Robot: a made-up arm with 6 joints.
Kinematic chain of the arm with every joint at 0, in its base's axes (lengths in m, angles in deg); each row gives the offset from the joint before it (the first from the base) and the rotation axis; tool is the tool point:
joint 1: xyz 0 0 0.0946 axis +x
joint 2: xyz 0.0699 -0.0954 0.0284 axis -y
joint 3: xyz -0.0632 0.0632 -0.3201 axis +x
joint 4: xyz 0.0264 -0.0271 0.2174 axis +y
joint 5: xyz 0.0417 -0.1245 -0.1 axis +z
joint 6: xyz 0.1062 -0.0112 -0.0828 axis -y
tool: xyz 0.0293 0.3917 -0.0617
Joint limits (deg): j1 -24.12..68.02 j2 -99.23..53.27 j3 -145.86..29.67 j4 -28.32..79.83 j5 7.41..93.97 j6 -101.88..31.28
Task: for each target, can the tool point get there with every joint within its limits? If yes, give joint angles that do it. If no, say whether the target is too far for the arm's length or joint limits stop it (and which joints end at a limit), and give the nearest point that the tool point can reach.
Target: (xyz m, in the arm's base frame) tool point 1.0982 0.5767 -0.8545
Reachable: no: too far | nearest point 0.4854 0.3701 -0.5145 | short by 0.731 m
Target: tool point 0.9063 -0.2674 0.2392
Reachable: no: joint limits stop it (at a limit: joint 1, joint 2, joint 3, joint 4, joint 5, joint 6) | nearest point 0.6235 -0.2196 0.0500 | short by 0.344 m
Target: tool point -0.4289 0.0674 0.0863
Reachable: yes | joints 25.42 -62.22 -40.79 -9.65 47.24 -46.48
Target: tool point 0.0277 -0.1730 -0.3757
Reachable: yes | joints -8.25 18.38 -114.14 1.45 39.43 -80.48
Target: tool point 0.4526 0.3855 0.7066
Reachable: no: joint limits stop it (at a limit: joint 2, joint 4, joint 5) | nearest point 0.2082 0.2451 0.4837 | short by 0.359 m
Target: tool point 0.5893 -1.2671 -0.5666
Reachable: no: too far | nearest point 0.3423 -0.3714 -0.3686 | short by 0.950 m
